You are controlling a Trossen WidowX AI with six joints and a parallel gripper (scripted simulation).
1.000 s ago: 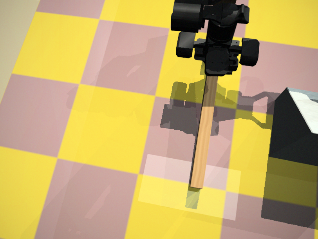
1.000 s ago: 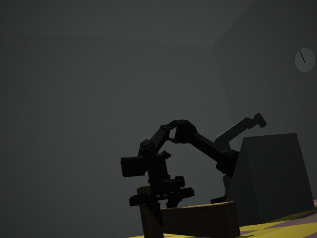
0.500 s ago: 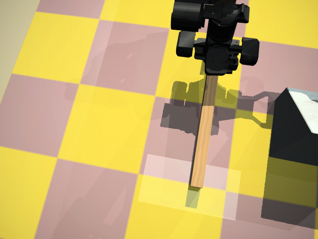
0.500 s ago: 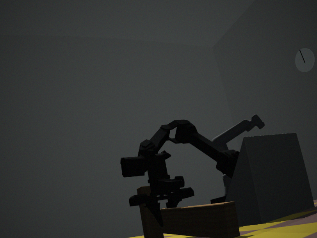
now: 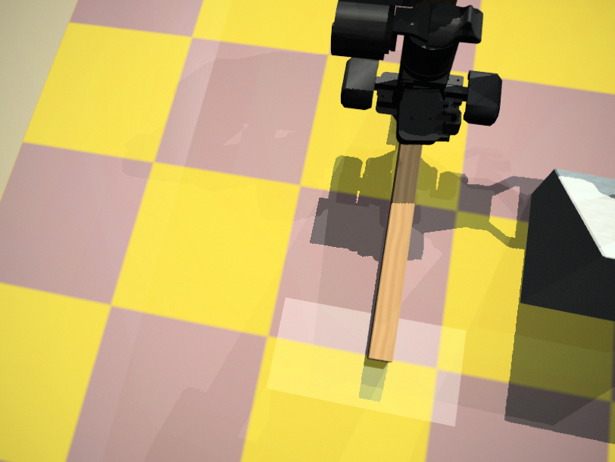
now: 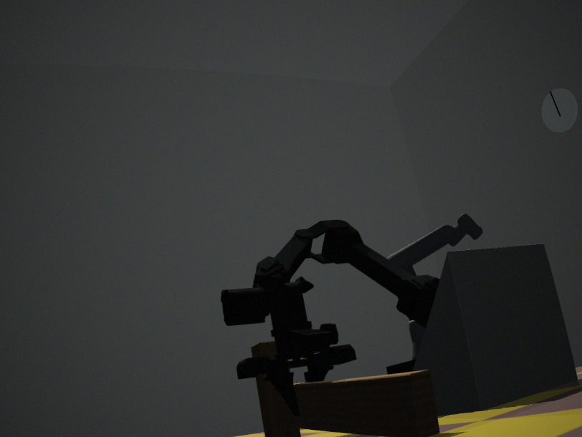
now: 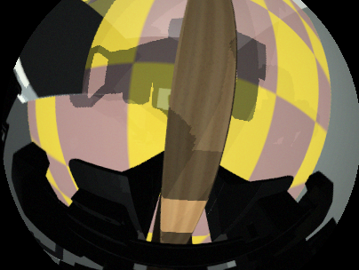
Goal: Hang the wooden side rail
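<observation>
The dark wooden headboard post lies 120 mm to the right of my gripper tip, 40 mm above it and 10 mm behind it.
</observation>
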